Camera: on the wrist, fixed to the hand. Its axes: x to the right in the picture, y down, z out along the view.
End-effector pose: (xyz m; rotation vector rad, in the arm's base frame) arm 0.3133 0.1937 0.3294 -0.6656 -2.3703 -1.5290
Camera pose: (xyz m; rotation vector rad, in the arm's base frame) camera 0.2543 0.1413 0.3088 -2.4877 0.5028 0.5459
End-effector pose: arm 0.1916 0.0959 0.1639 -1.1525 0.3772 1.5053
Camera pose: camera 0.2703 0.1006 0.1433 -0.8331 -0.7378 -1.5825
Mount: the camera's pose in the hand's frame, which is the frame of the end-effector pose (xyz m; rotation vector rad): 0.0294 -0.0639 -0.0412 -0.0501 0.8969 -2.9804
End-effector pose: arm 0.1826 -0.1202 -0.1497 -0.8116 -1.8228 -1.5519
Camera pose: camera 0.1169 -0.1671 -0.1611 -2.1044 0.5315 1.0217
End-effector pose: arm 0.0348 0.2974 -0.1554 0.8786 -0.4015 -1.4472
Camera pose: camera 0.0245 0.2873 -0.2356 -0.8244 -1.3369 1.2304
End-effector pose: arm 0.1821 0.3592 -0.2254 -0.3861 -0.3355 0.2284
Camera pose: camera 0.2338 0.2962 -0.2275 0.3070 0.2570 -2.7786
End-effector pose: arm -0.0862 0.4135 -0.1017 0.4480 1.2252 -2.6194
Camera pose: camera -0.1264 0.4838 -0.0921 0.2864 -0.3982 0.1316
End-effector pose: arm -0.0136 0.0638 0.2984 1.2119 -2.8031 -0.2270
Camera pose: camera 0.0175 -0.0051 0.3288 2.5221 1.0570 0.1683
